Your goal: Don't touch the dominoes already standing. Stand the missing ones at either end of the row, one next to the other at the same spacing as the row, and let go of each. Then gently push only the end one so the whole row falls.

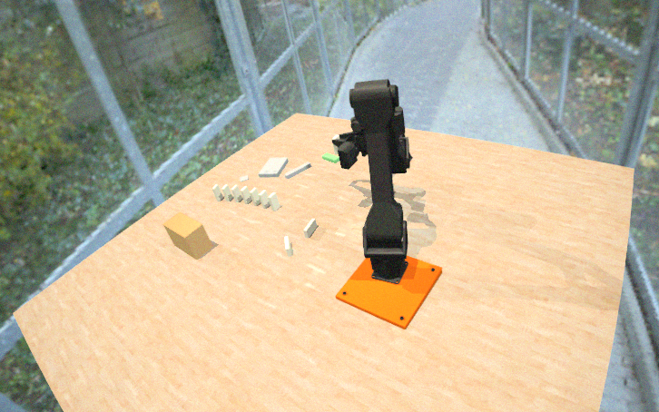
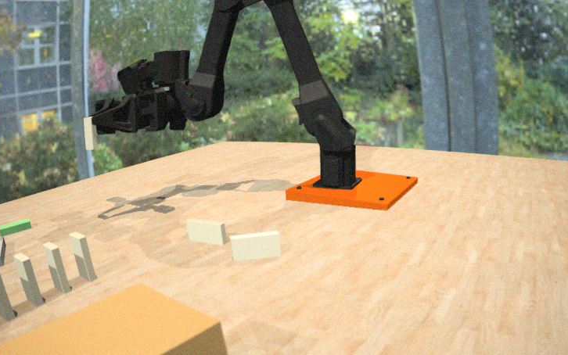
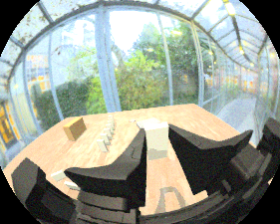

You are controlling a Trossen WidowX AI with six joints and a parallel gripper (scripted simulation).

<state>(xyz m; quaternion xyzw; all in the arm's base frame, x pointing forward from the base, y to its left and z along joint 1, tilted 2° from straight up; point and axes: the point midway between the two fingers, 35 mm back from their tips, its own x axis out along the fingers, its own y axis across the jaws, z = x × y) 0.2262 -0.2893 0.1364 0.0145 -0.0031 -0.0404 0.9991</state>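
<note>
Right now the green block is 150 mm below my gripper tip, 130 mm to the right of it and 120 mm ahead of it. From my gripper tip the other things lie so: grey bar 190 mm ahead, 150 mm below, 40 mm to the right; then tan box 370 mm to the left, 290 mm ahead, 120 mm below; then flat pale plate 290 mm ahead, 150 mm below, 40 mm to the right.
</note>
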